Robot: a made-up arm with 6 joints. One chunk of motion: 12 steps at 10 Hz.
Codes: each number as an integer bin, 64 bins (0 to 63) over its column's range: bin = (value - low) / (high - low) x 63, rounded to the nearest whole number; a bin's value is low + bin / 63 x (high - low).
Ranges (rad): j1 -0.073..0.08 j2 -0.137..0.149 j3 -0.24..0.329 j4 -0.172..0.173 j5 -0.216..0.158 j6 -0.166..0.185
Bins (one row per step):
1: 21 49 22 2 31 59
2: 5 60 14 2 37 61
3: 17 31 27 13 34 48
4: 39 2 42 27 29 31
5: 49 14 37 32 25 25
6: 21 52 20 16 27 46
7: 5 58 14 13 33 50
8: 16 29 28 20 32 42
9: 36 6 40 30 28 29
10: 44 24 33 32 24 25
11: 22 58 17 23 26 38
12: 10 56 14 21 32 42
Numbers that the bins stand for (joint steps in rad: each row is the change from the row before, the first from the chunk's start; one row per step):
1: -0.02200 0.08544 -0.04130 -0.16105 -0.03197 0.16271
2: -0.06086 0.13538 -0.11356 -0.16105 0.00365 0.17386
3: -0.03171 0.00373 0.00386 -0.10081 -0.01416 0.10143
4: 0.02171 -0.12792 0.13933 -0.02414 -0.04384 0.00671
5: 0.04600 -0.07344 0.09417 0.00324 -0.06759 -0.02671
6: -0.02200 0.09906 -0.05937 -0.08438 -0.05571 0.09029
7: -0.06086 0.12630 -0.11356 -0.10081 -0.02010 0.11257
8: -0.03414 -0.00535 0.01289 -0.06248 -0.02603 0.06800
9: 0.01443 -0.10976 0.12127 -0.00771 -0.04978 -0.00443
10: 0.03386 -0.02805 0.05805 0.00324 -0.07352 -0.02671
11: -0.01957 0.12630 -0.08646 -0.04605 -0.06165 0.04571
12: -0.04871 0.11722 -0.11356 -0.05700 -0.02603 0.06800

